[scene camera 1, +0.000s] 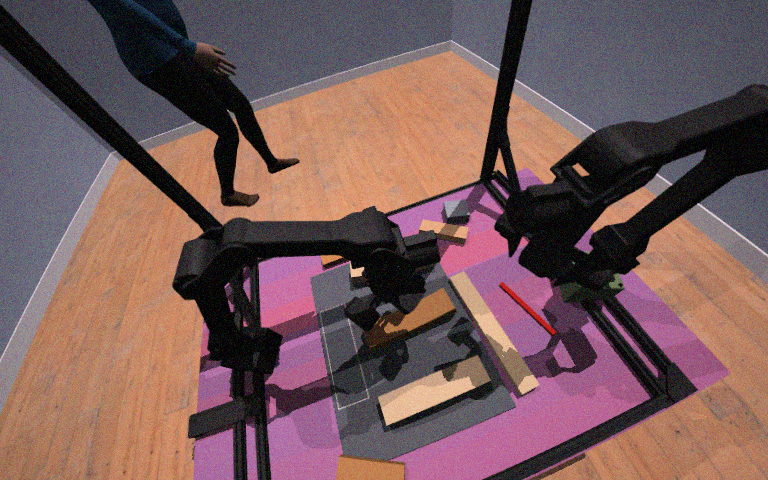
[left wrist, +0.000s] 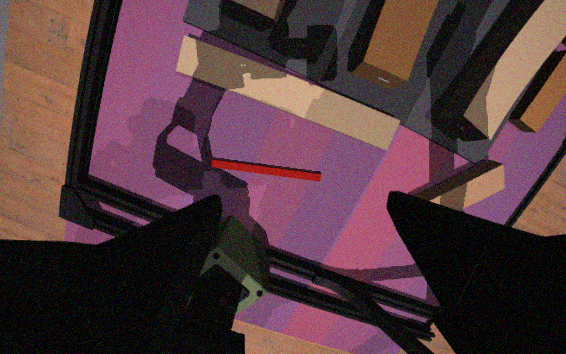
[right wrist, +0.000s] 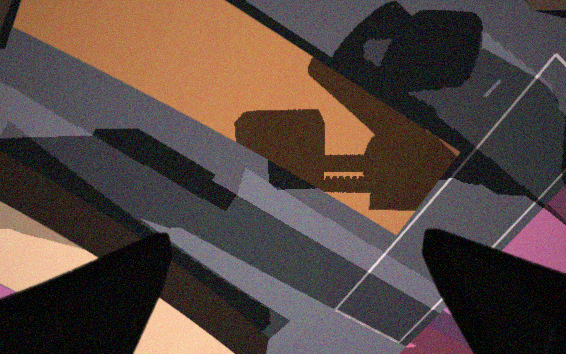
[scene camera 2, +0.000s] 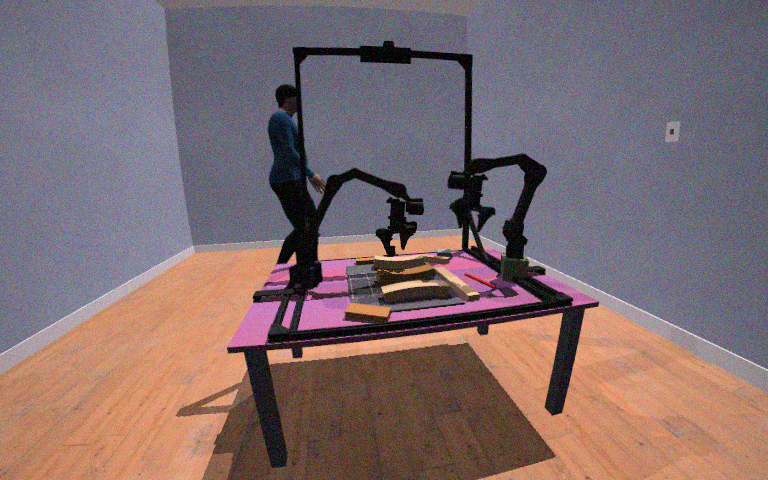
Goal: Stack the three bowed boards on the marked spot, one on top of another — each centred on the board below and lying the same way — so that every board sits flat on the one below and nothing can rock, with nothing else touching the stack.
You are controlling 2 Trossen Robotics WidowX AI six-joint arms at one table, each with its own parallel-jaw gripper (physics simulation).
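Frame: origin at the left arm's base, x ahead, y left, z up, level; centimetres.
Seen in the pictures: left gripper, fingertip midpoint: (left wrist: 304, 201) (scene camera 2: 468, 230); right gripper, fingertip midpoint: (scene camera 1: 386, 301) (right wrist: 297, 243) (scene camera 2: 395, 251); left arm's base at its link origin: (left wrist: 218, 290) (scene camera 2: 514, 256); right arm's base at its link origin: (scene camera 1: 243, 346) (scene camera 2: 305, 265).
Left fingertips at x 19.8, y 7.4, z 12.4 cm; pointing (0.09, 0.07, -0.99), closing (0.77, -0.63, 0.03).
Note:
Pixels of each thing's top centre, then the offset from my left fingertips to it. Level surfaces: height alone.
- grey mat at its surface level: dz -21.0 cm
- straight pale bar at its top centre: (left wrist: 292, 95) (scene camera 1: 489, 324) (scene camera 2: 454, 279) dx +4.9, dy +5.3, dz -19.4 cm
- red stick at its top centre: (left wrist: 265, 170) (scene camera 1: 526, 307) (scene camera 2: 479, 279) dx -5.2, dy -0.4, dz -21.0 cm
- orange-brown block at its top centre: (scene camera 1: 369, 477) (scene camera 2: 367, 308) dx +30.4, dy +38.3, dz -18.5 cm
- pale block at its top centre: (left wrist: 464, 197) (scene camera 1: 443, 228) (scene camera 2: 434, 255) dx +16.1, dy -23.9, dz -18.8 cm
- grey block at its top centre: (scene camera 1: 456, 208) (scene camera 2: 444, 250) dx +11.9, dy -31.5, dz -18.0 cm
Three bowed boards lie apart on the grey mat (scene camera 1: 424, 427). The front pale one (scene camera 1: 433, 390) (scene camera 2: 413, 289) is arched. The middle brown one (scene camera 1: 436, 308) (scene camera 2: 404, 274) (left wrist: 400, 40) (right wrist: 150, 65) has raised ends, one by the white outline's long side. The back pale one (scene camera 2: 399, 261) (left wrist: 525, 65) (right wrist: 185, 335) dips at its middle, mostly hidden in scene camera 1. The outline (scene camera 1: 353, 403) (right wrist: 370, 272) marks the spot at the mat's left. My right gripper (scene camera 2: 397, 249) (right wrist: 297, 243) is open above the boards. My left gripper (scene camera 2: 470, 227) (left wrist: 304, 201) is open, high at the right.
A straight pale bar (scene camera 1: 492, 333) (left wrist: 290, 95) lies along the mat's right edge. A red stick (scene camera 1: 526, 308) (left wrist: 265, 169) lies beyond it. An orange-brown block (scene camera 1: 370, 468) (scene camera 2: 368, 312) is in front; a pale block (scene camera 1: 433, 229) and grey block (scene camera 1: 455, 211) are behind. A person stands behind the table.

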